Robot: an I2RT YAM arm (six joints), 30 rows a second.
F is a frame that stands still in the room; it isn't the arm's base.
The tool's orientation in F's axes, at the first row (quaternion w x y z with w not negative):
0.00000, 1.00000, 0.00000, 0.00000
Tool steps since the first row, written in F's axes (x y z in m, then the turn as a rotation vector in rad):
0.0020, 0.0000, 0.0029, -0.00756, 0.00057, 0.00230
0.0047, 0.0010, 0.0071, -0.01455, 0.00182, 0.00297
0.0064, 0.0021, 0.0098, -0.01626, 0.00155, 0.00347
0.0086, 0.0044, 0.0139, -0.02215, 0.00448, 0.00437
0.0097, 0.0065, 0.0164, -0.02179, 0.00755, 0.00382
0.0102, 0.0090, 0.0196, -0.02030, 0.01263, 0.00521
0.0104, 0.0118, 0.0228, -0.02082, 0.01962, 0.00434
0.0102, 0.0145, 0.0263, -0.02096, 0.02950, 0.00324
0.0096, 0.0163, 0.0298, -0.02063, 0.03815, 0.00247
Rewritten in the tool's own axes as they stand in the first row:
0.0020, 0.0000, -0.0029, -0.00756, -0.00057, -0.00230
0.0047, -0.0010, -0.0071, -0.01455, -0.00182, -0.00297
0.0064, -0.0021, -0.0098, -0.01626, -0.00155, -0.00347
0.0086, -0.0044, -0.0139, -0.02215, -0.00448, -0.00437
0.0097, -0.0065, -0.0164, -0.02179, -0.00755, -0.00382
0.0102, -0.0090, -0.0196, -0.02030, -0.01263, -0.00521
0.0104, -0.0118, -0.0228, -0.02082, -0.01962, -0.00434
0.0102, -0.0145, -0.0263, -0.02096, -0.02950, -0.00324
0.0096, -0.0163, -0.0298, -0.02063, -0.03815, -0.00247

